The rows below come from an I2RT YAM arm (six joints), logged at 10 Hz.
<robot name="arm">
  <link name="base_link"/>
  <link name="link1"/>
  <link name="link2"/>
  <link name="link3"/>
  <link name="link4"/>
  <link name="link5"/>
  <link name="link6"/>
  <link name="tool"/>
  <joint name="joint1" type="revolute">
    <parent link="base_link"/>
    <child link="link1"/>
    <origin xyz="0 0 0.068"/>
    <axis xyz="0 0 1"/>
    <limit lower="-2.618" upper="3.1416"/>
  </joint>
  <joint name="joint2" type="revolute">
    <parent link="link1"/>
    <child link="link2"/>
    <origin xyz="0.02 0.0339 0.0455" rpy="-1.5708 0 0"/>
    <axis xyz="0 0 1"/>
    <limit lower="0" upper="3.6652"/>
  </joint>
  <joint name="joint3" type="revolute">
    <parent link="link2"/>
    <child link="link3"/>
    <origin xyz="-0.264 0 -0.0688" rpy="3.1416 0 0"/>
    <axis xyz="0 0 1"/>
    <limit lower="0" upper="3.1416"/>
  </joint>
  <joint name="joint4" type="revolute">
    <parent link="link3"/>
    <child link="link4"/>
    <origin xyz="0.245 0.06 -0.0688"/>
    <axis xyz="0 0 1"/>
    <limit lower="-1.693" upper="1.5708"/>
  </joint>
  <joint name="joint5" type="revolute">
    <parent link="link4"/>
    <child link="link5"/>
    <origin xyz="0.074 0.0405 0.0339" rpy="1.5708 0 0"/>
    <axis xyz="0 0 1"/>
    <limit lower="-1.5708" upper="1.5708"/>
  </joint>
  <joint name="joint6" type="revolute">
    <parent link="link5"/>
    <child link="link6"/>
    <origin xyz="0.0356 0 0.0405" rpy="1.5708 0 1.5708"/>
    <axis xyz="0 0 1"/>
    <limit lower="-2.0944" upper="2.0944"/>
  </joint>
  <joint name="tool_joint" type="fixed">
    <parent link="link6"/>
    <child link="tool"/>
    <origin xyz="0 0 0" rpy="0 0 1.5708"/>
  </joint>
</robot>
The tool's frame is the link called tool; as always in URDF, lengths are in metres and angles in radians.
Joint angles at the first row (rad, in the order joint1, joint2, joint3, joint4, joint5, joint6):
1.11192, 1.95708, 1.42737, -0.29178, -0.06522, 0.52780
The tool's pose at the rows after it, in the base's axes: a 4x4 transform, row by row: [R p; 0 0 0 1], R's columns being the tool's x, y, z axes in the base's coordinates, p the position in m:
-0.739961, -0.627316, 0.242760, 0.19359; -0.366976, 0.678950, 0.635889, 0.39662; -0.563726, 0.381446, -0.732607, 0.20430; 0, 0, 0, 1
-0.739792, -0.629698, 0.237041, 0.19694; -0.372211, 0.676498, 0.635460, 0.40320; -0.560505, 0.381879, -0.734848, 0.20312; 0, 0, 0, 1
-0.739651, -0.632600, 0.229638, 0.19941; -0.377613, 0.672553, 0.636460, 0.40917; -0.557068, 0.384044, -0.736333, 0.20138; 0, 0, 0, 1
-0.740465, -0.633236, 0.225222, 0.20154; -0.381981, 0.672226, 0.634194, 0.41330; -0.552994, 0.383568, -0.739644, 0.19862; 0, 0, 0, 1
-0.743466, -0.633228, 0.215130, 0.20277; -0.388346, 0.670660, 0.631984, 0.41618; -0.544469, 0.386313, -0.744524, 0.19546; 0, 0, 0, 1
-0.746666, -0.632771, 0.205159, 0.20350; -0.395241, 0.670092, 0.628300, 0.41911; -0.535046, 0.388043, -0.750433, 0.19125; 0, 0, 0, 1
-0.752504, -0.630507, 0.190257, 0.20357; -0.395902, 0.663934, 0.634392, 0.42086; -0.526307, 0.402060, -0.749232, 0.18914; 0, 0, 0, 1
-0.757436, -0.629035, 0.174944, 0.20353; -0.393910, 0.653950, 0.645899, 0.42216; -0.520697, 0.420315, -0.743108, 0.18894; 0, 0, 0, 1
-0.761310, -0.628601, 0.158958, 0.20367; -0.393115, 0.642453, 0.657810, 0.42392; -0.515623, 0.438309, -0.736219, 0.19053; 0, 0, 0, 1
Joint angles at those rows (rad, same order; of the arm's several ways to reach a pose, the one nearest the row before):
1.11153, 1.97958, 1.45391, -0.29871, -0.06433, 0.52549
1.11092, 2.00882, 1.49246, -0.31173, -0.06970, 0.52237
1.11134, 2.03519, 1.52495, -0.32059, -0.07651, 0.52007
1.11093, 2.05657, 1.54715, -0.32663, -0.07975, 0.51849
1.11067, 2.07350, 1.56216, -0.33283, -0.08801, 0.51853
1.11155, 2.09133, 1.57496, -0.33748, -0.09476, 0.51935
1.11187, 2.09981, 1.57920, -0.33329, -0.11070, 0.52629
1.11173, 2.10305, 1.58115, -0.32526, -0.12975, 0.53372
1.11164, 2.10616, 1.59003, -0.32372, -0.14962, 0.53980

